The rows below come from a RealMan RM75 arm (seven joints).
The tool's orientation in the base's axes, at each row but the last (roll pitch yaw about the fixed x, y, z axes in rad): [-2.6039 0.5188 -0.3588]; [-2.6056 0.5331 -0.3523]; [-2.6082 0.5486 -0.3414]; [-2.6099 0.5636 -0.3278]
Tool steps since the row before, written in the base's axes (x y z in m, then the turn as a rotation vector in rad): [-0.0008 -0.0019 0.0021 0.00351 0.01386 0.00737]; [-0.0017 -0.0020 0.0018 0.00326 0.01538 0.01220]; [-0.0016 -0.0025 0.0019 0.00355 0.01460 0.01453]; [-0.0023 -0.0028 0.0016 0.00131 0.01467 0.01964]
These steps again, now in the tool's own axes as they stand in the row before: [-0.0011 0.0009 -0.0026 -0.00503 -0.01508 0.00245]; [-0.0017 0.0016 -0.0022 -0.00814 -0.01816 -0.00011]; [-0.0016 0.0018 -0.0026 -0.00889 -0.01876 -0.00238]; [-0.0019 0.0026 -0.0023 -0.01344 -0.01981 -0.00545]
